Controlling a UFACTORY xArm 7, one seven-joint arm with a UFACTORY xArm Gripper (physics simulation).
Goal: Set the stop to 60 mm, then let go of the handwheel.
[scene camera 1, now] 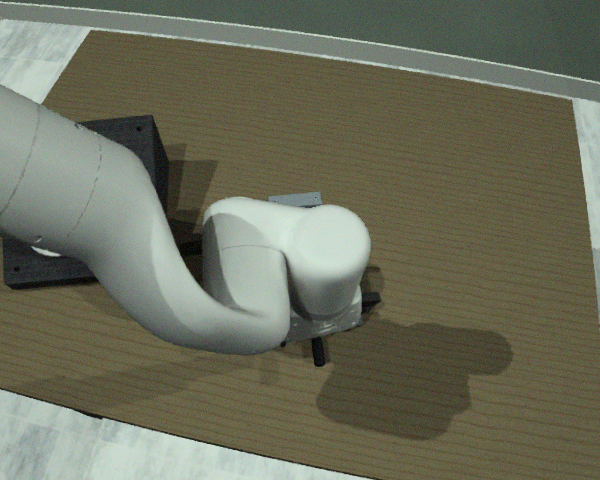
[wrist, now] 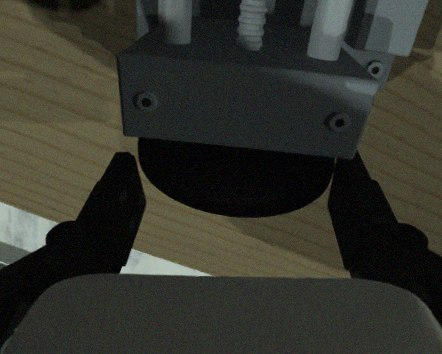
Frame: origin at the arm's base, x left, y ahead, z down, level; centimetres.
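Seen in the pictures: gripper, fingertip midpoint: (scene camera 1: pixel 312 328) (wrist: pixel 234 177).
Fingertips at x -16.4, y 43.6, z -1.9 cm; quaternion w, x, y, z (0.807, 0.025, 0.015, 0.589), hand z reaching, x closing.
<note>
Pixels of each thing's middle, then the offset from my fingertips to it. "pt": a spot on its surface instead.
- black handwheel, surface spot: (wrist: pixel 237 182) pt dx +1.5, dy -0.2, dz -2.4 cm
- grey end block, body centre: (wrist: pixel 244 71) dx +3.7, dy -0.7, dz +3.0 cm
- threaded screw, surface spot: (wrist: pixel 251 25) pt dx +6.0, dy -1.2, dz +0.6 cm
- small grey plate, surface spot: (scene camera 1: pixel 295 199) pt dx +20.8, dy -3.9, dz -1.5 cm
- light grey upright part, surface spot: (wrist: pixel 397 25) pt dx +7.5, dy +4.8, dz +3.0 cm
The black handwheel (wrist: pixel 237 182) shows below the grey end block (wrist: pixel 240 105) in the wrist view. Its disc is hidden by the arm in the scene view, where its black crank handle (scene camera 1: pixel 318 351) sticks out. My gripper (wrist: pixel 234 177) (scene camera 1: pixel 327 322) is open, with one finger on each side of the handwheel's rim and nothing held. The right finger is very close to the rim; whether it touches cannot be told. The threaded screw (wrist: pixel 251 25) runs into the end block between two guide rods (wrist: pixel 175 22) (wrist: pixel 329 30). The stop and a 60 mm mark cannot be made out.
A large dark block (scene camera 1: pixel 142 145) stands at the left under the arm. A small grey plate (scene camera 1: pixel 295 199) shows behind the wrist. The wooden table's front edge (scene camera 1: pixel 200 440) is beyond the crank handle. A light grey upright part (wrist: pixel 397 25) stands beside the guide rods.
</note>
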